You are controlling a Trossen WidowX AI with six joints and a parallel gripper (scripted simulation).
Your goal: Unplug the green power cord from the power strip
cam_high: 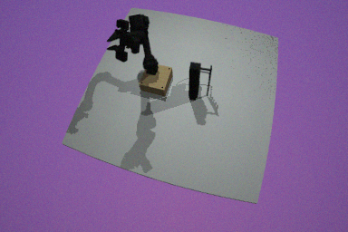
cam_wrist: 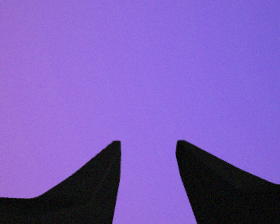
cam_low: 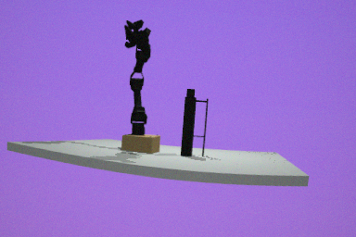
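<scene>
Right now the green plug is 32 cm ahead of my gripper tip, 28 cm to the left of it and 50 cm below it. From my gripper tip the other things lie so: dark grey block 31 cm ahead, 36 cm to the left, 65 cm below; tall black column 33 cm ahead, 18 cm to the left, 48 cm below.
</scene>
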